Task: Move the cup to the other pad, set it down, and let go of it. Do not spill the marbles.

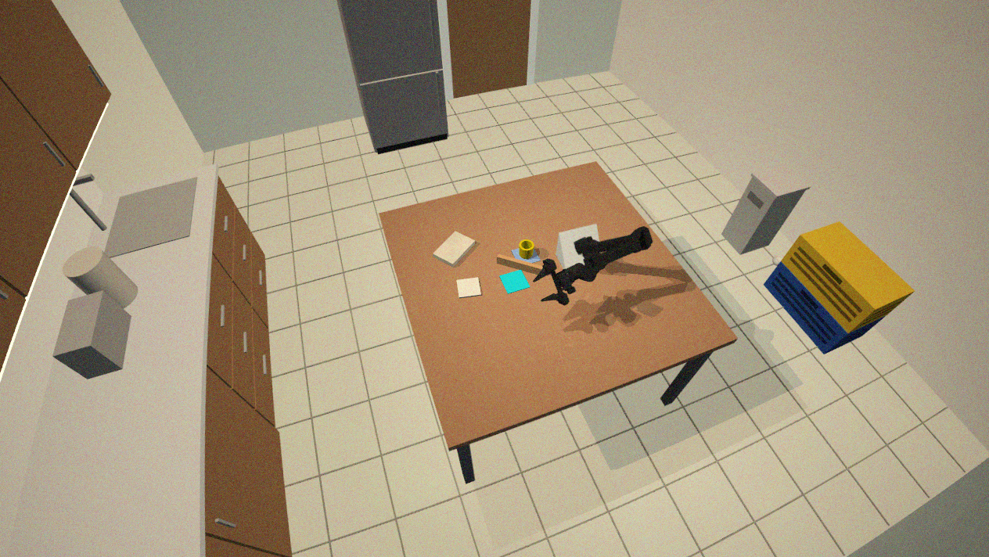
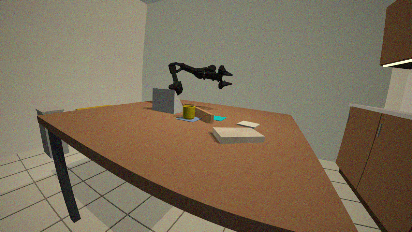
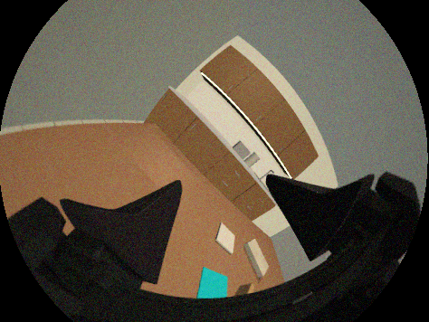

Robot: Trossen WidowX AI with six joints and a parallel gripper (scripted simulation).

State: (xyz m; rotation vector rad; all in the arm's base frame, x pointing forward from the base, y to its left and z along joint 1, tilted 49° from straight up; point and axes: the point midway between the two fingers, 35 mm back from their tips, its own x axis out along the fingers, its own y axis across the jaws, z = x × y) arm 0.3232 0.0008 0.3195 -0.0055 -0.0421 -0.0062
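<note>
The yellow cup is 370 mm to the right of my gripper tip, 210 mm below it and 170 mm behind it. The rest, counted from my gripper tip: low wooden bar 310 mm to the right, 230 mm below, 100 mm behind; then cyan pad 260 mm below, 250 mm to the right, 40 mm behind; then thin beige tile 300 mm to the right, 240 mm below, 170 mm ahead.
</note>
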